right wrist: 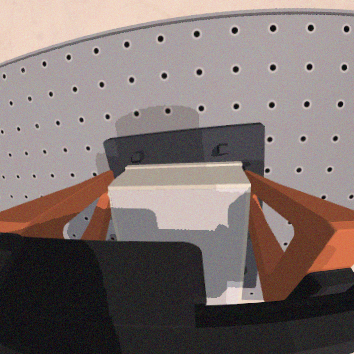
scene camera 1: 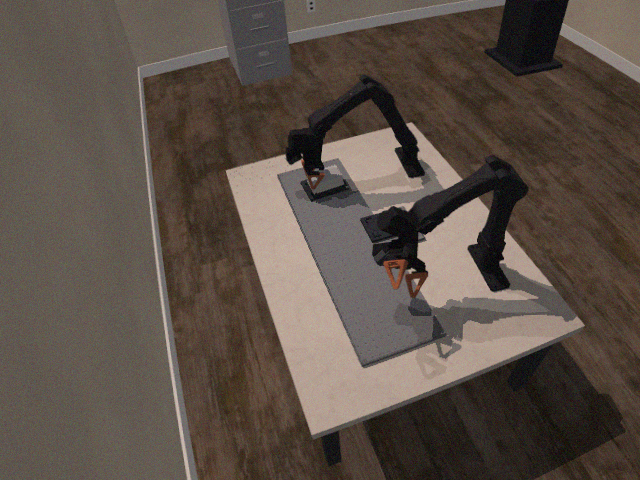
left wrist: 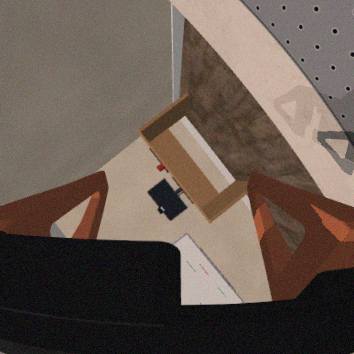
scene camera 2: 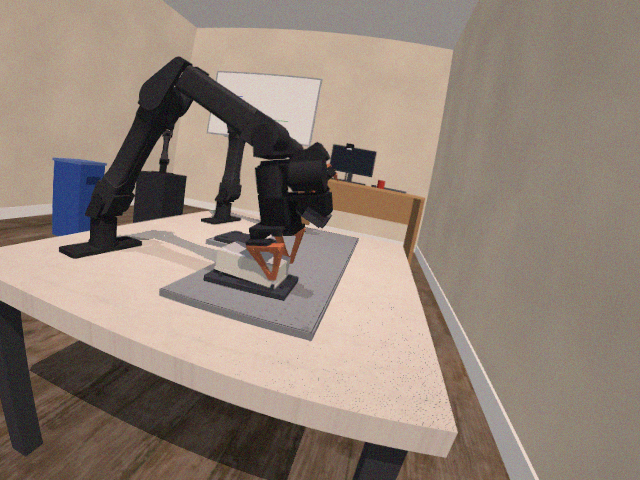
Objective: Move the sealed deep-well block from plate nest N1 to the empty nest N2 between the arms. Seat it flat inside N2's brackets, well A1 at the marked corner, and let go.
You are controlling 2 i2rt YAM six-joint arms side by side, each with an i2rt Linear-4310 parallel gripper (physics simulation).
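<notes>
The pale deep-well block sits in the dark plate nest N1. My right gripper points down and is shut on the block, with one orange finger against each side. The fingers hide part of the block's sides. The dark nest N2 lies between the arms, partly hidden in scene camera 1 by my left arm. My left gripper is open and empty, above the near end of the board.
The grey perforated board lies under both nests on the pale table. My left arm's wrist hangs close beside and partly over N2. A desk with a monitor stands beyond the table.
</notes>
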